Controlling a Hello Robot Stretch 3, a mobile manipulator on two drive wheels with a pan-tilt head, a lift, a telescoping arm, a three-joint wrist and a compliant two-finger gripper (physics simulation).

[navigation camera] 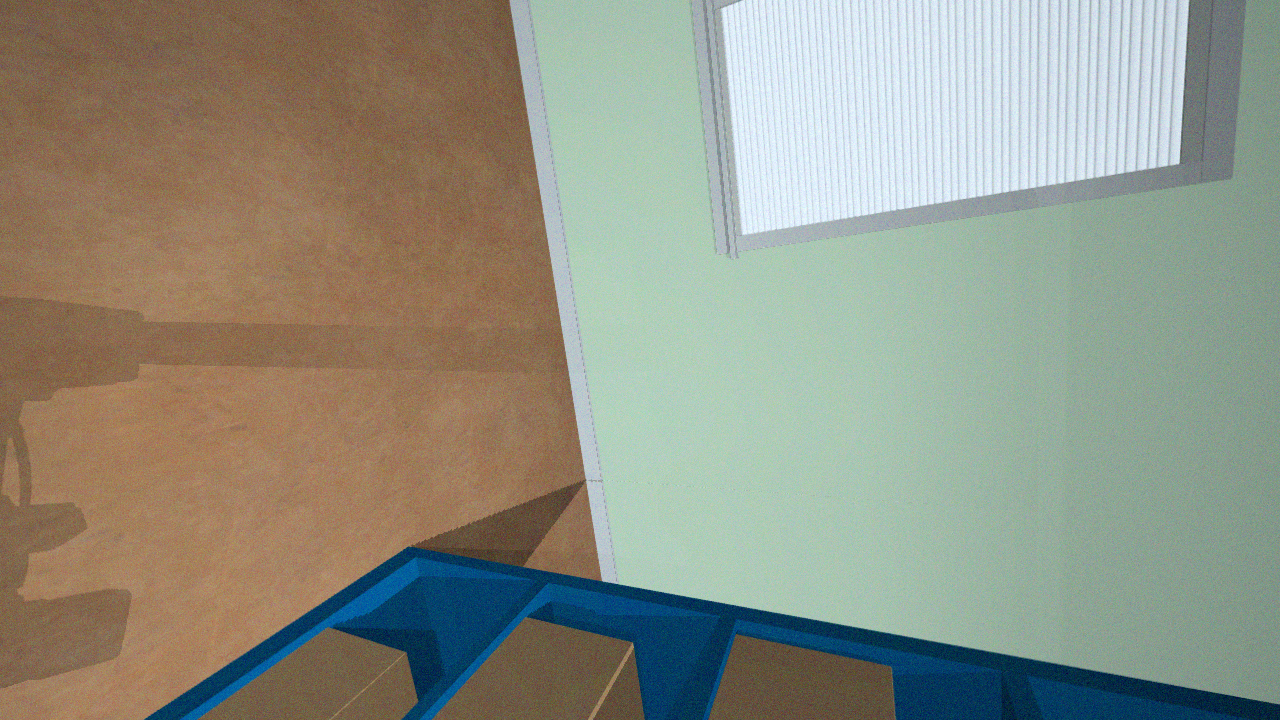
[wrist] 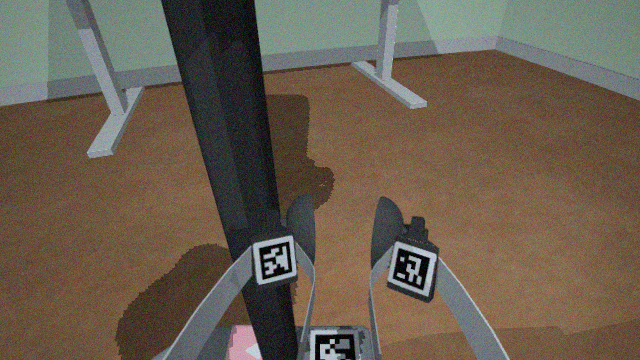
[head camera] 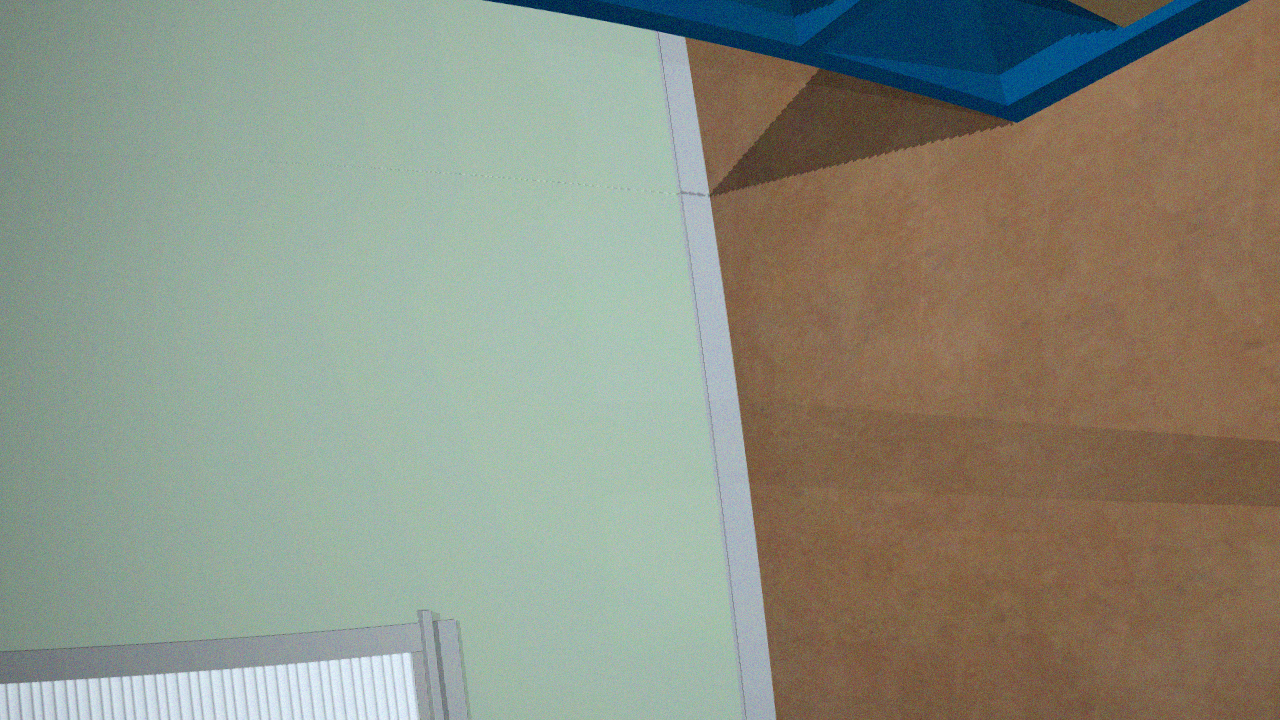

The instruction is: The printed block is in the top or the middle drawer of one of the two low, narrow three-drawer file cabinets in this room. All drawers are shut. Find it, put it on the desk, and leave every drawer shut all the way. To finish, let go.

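Places are measured from the robot's base along level axes (x ahead, y left, z up), in millimetres.
Pixels of known places: gripper, fingertip midpoint: (wrist: pixel 343 220).
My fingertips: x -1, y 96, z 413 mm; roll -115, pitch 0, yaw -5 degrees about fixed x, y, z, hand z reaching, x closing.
Note:
Ahead of a thing's pixels: the offset from my fingertips to its middle. "spot": to the spot under its first point.
My gripper (wrist: pixel 343 220) is open in the wrist view, with its fingers apart and brown floor showing between them. Ahead of it stand two pale grey T-shaped desk legs; the left leg @(spot: dx -873, dy +1060, dz -207 mm) (wrist: pixel 102 72) and the right leg @(spot: dx +298, dy +1410, dz -219 mm) (wrist: pixel 386 45) rest on long feet near the wall. The desk top does not show in the wrist view. The printed block and the file cabinets do not show in these views. The gripper does not show in the head or navigation view.
A blue shelf unit (head camera: pixel 1014 111) (navigation camera: pixel 805 624) holds cardboard boxes (navigation camera: pixel 572 644). A green wall (head camera: pixel 358 358) (navigation camera: pixel 850 402) bears a white ribbed panel (head camera: pixel 214 694) (navigation camera: pixel 957 107) in a grey frame. A thick black bar (wrist: pixel 230 125) crosses the wrist view. A room corner shows at upper right there.

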